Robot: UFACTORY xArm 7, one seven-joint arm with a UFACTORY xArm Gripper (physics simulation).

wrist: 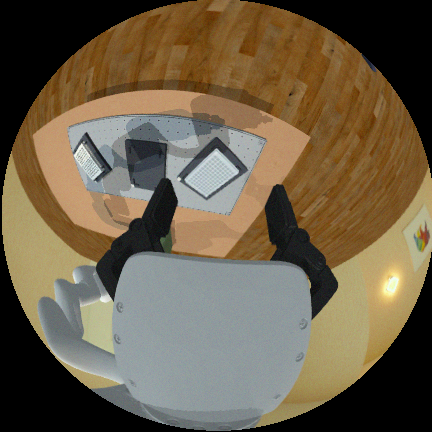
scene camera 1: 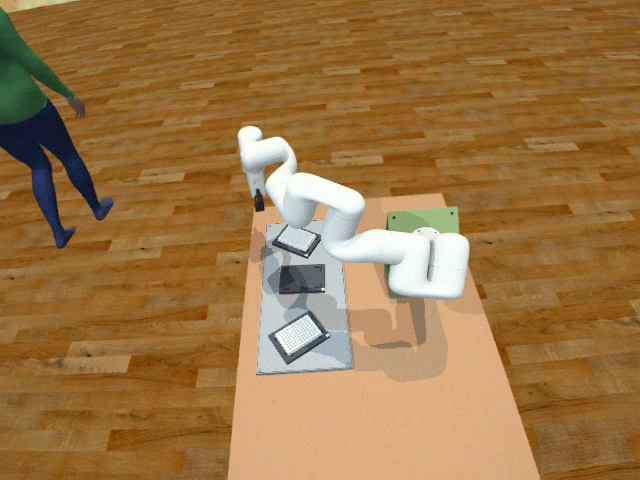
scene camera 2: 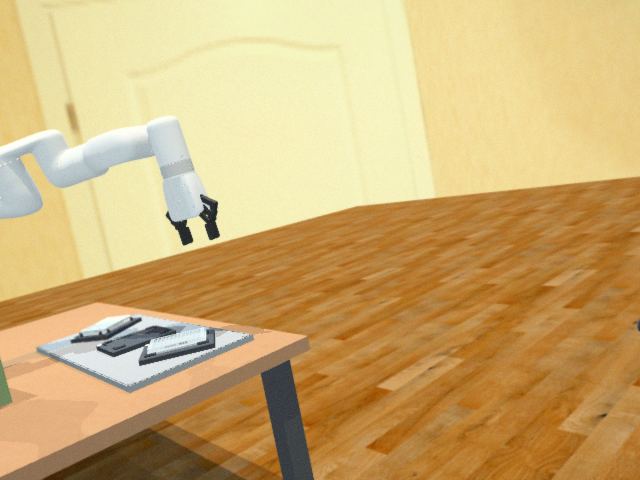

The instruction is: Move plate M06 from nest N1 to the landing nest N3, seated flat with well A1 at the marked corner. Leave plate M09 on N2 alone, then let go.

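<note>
One white well plate (scene camera 1: pixel 297 238) (scene camera 2: pixel 178 339) (wrist: pixel 210 172) sits in a dark nest at the board's far end in scene camera 1. A second white plate (scene camera 1: pixel 298 334) (scene camera 2: pixel 105 326) (wrist: pixel 87 160) sits in a dark nest at the other end. The middle dark nest (scene camera 1: pixel 302 279) (scene camera 2: pixel 126 343) (wrist: pixel 146 165) is empty. Plate and nest labels are not readable, so I cannot tell which is M06 or M09. My gripper (scene camera 1: pixel 259 209) (scene camera 2: pixel 200 240) (wrist: pixel 220 191) is open and empty, high above the table's far edge in scene camera 1, beyond the first plate.
The nests stand on a grey perforated board (scene camera 1: pixel 305 364) (scene camera 2: pixel 129 379) (wrist: pixel 250 145) on the tan table (scene camera 1: pixel 382 423). My arm rises from a green base plate (scene camera 1: pixel 422 219) and passes over the board's far right corner. A person (scene camera 1: pixel 23 87) stands on the floor left of the table.
</note>
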